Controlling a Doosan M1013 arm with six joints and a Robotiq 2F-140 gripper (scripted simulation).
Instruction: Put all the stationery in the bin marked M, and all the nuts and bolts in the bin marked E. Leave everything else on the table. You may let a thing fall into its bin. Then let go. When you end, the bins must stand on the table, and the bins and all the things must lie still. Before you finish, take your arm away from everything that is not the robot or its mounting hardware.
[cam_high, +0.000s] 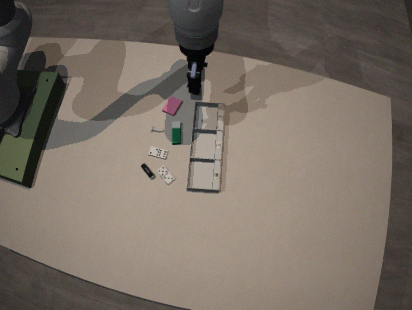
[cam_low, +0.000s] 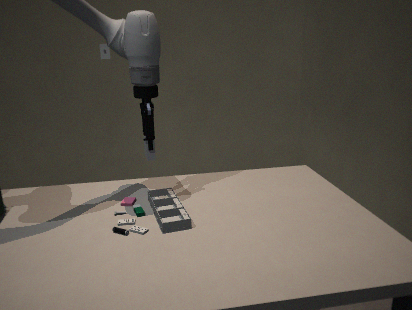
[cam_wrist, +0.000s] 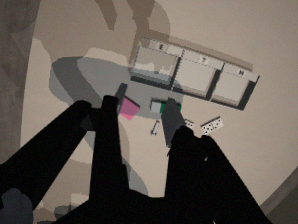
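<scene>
Now: hand 18 cm above the pink pad, 8 cm past it and 1 cm to the right of it. From my hand the other things lie so: green eraser: 18 cm below, 6 cm to the right, 5 cm behind; grey bolt: 18 cm below, 11 cm behind, 7 cm to the right; grey three-compartment bin row: 17 cm below, 9 cm to the right, 4 cm ahead.
</scene>
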